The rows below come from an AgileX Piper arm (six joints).
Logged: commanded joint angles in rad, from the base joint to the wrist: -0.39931 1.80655 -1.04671 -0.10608 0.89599 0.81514; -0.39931 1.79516 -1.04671 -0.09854 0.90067 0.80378; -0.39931 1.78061 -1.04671 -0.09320 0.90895 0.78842; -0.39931 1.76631 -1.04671 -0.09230 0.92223 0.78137; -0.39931 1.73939 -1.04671 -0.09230 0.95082 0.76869; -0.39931 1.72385 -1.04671 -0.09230 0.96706 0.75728; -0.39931 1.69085 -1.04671 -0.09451 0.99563 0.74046; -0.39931 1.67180 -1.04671 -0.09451 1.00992 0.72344; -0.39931 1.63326 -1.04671 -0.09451 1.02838 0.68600; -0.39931 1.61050 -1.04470 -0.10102 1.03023 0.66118; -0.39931 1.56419 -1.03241 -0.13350 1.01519 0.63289; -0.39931 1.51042 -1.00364 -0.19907 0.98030 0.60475; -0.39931 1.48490 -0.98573 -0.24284 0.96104 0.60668; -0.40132 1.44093 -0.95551 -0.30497 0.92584 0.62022; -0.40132 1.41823 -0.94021 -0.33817 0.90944 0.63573; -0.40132 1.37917 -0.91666 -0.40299 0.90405 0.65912; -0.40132 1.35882 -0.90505 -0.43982 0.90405 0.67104; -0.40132 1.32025 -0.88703 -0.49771 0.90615 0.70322
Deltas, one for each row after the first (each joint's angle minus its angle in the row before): 0.00000 -0.01139 0.00000 0.00754 0.00468 -0.01136; 0.00000 -0.01455 0.00000 0.00534 0.00828 -0.01536; 0.00000 -0.01430 0.00000 0.00090 0.01328 -0.00705; 0.00000 -0.02692 0.00000 0.00000 0.02859 -0.01268; 0.00000 -0.01554 0.00000 0.00000 0.01624 -0.01141; 0.00000 -0.03300 0.00000 -0.00221 0.02857 -0.01682; 0.00000 -0.01905 0.00000 0.00000 0.01429 -0.01702; 0.00000 -0.03854 0.00000 0.00000 0.01846 -0.03744; 0.00000 -0.02276 0.00201 -0.00651 0.00185 -0.02482; 0.00000 -0.04631 0.01229 -0.03248 -0.01504 -0.02829; 0.00000 -0.05377 0.02877 -0.06557 -0.03489 -0.02814; 0.00000 -0.02552 0.01791 -0.04377 -0.01926 0.00193; -0.00201 -0.04397 0.03022 -0.06213 -0.03520 0.01354; 0.00000 -0.02270 0.01530 -0.03320 -0.01640 0.01551; 0.00000 -0.03906 0.02355 -0.06482 -0.00539 0.02339; 0.00000 -0.02035 0.01161 -0.03683 0.00000 0.01192; 0.00000 -0.03857 0.01802 -0.05789 0.00210 0.03218
